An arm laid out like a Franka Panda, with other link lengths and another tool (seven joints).
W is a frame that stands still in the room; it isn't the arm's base.
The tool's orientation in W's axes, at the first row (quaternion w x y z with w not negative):
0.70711, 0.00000, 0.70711, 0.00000
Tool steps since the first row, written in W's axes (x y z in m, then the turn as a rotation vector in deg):
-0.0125, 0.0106, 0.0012, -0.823, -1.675, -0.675
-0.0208, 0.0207, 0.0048, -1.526, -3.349, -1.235
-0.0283, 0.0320, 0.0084, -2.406, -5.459, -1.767
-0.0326, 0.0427, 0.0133, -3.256, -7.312, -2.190
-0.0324, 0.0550, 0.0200, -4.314, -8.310, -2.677
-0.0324, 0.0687, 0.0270, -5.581, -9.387, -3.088
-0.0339, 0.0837, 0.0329, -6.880, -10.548, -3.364
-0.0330, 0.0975, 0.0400, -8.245, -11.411, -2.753
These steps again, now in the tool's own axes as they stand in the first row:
-0.0012, 0.0106, -0.0125, 0.675, -1.675, -0.823
-0.0048, 0.0207, -0.0208, 1.235, -3.349, -1.526
-0.0084, 0.0320, -0.0283, 1.767, -5.459, -2.406
-0.0133, 0.0427, -0.0326, 2.190, -7.312, -3.256
-0.0200, 0.0550, -0.0324, 2.677, -8.310, -4.314
-0.0270, 0.0687, -0.0324, 3.088, -9.387, -5.581
-0.0329, 0.0837, -0.0339, 3.364, -10.548, -6.880
-0.0400, 0.0975, -0.0330, 2.753, -11.411, -8.245

